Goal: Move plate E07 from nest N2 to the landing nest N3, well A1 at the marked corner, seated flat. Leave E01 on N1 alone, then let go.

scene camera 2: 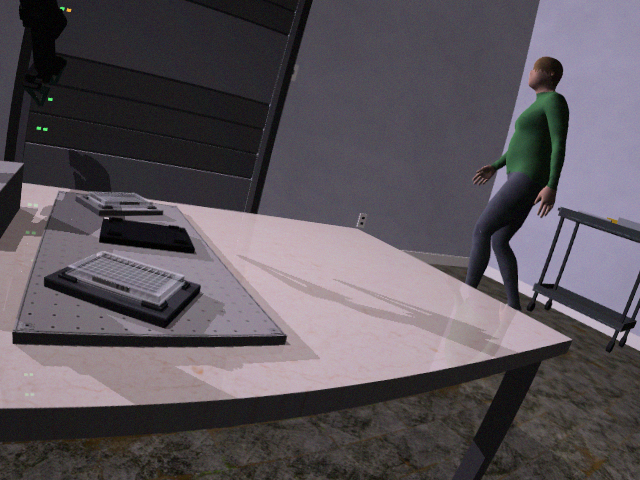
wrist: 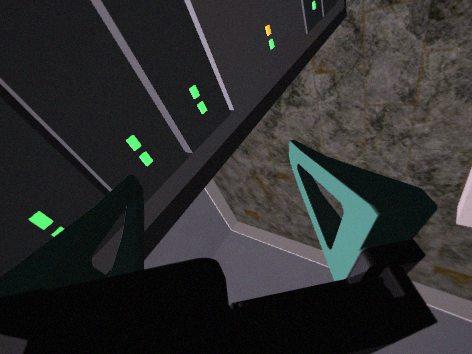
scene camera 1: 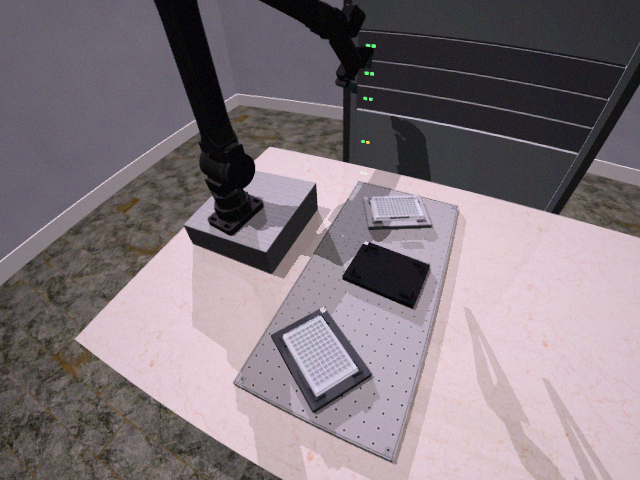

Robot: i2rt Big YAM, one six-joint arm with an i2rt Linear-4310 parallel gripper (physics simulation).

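A clear well plate (scene camera 1: 320, 355) (scene camera 2: 126, 276) sits on a dark nest (scene camera 1: 316, 403) (scene camera 2: 164, 316) at the near end of the perforated board. Another clear plate (scene camera 1: 397, 208) (scene camera 2: 121, 199) sits on a grey nest (scene camera 1: 398, 225) (scene camera 2: 149, 211) at the far end. Their labels are not readable, so I cannot tell which is E07 or E01. Between them a black nest (scene camera 1: 387, 273) (scene camera 2: 147, 235) holds no plate; a small white mark (scene camera 1: 366, 242) is at one corner. My gripper (wrist: 213, 164) is open and empty, high above the board's far end; no plate shows in the wrist view.
The perforated board (scene camera 1: 385, 351) (scene camera 2: 62, 315) lies on the pale table (scene camera 1: 516, 268) (scene camera 2: 320, 320). The arm's base stands on a grey block (scene camera 1: 289, 198) beside it. A dark equipment rack (scene camera 1: 347, 134) (scene camera 2: 276, 103) stands behind. A person (scene camera 2: 537, 139) and a cart (scene camera 2: 584, 222) are beyond the table.
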